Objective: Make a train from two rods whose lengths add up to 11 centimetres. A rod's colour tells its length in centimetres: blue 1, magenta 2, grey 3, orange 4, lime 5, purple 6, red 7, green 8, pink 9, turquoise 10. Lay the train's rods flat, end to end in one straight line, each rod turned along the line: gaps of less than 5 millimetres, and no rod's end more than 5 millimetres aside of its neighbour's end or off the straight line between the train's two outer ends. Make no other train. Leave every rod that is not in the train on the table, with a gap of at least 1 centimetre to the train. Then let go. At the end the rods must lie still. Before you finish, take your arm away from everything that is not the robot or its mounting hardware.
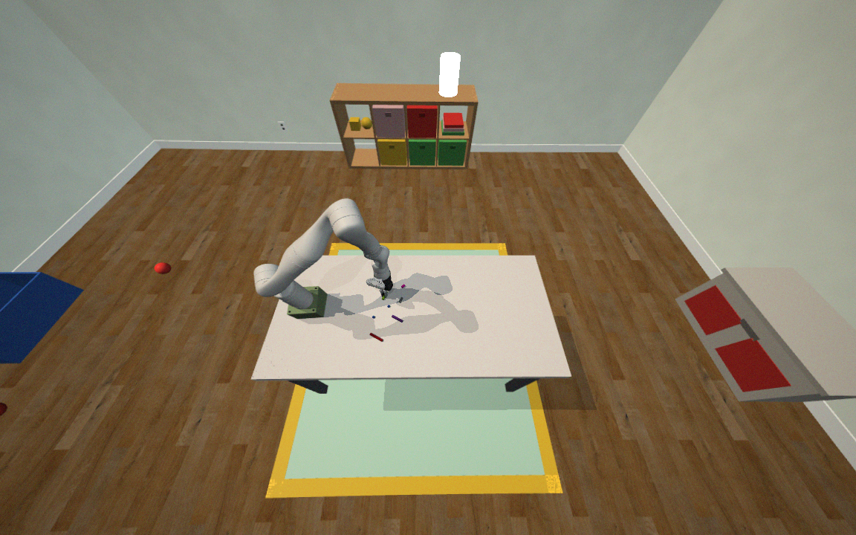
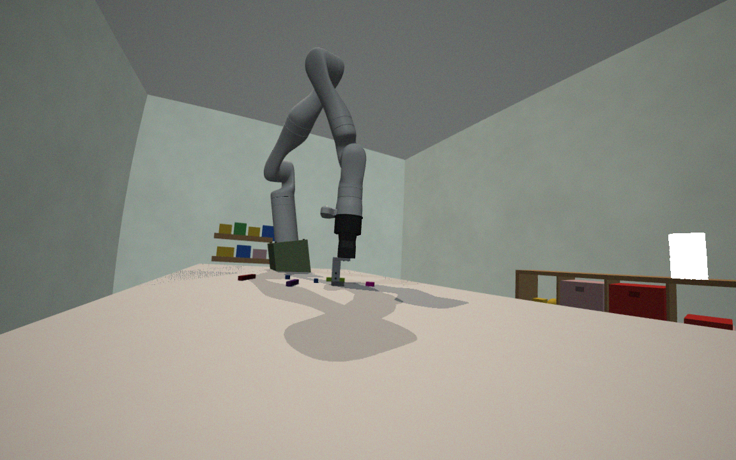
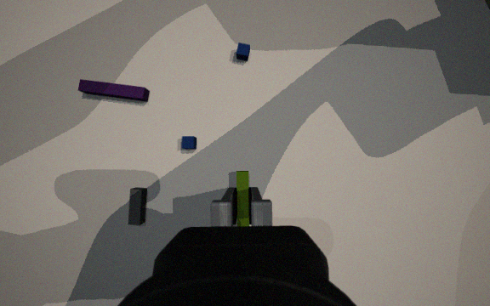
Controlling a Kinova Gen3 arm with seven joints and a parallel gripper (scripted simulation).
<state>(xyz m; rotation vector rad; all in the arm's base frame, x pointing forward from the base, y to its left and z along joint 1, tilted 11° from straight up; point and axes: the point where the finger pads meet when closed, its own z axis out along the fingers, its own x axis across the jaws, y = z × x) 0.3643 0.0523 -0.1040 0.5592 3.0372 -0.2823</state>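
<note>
Now: the lime rod 1 cm below my hand. From my hand the other things lie so: magenta rod 10 cm ahead, 5 cm to the left, 1 cm below; small blue rod 6 cm to the right, 2 cm ahead, 1 cm below; grey rod 9 cm ahead, 3 cm to the right, 1 cm below.
</note>
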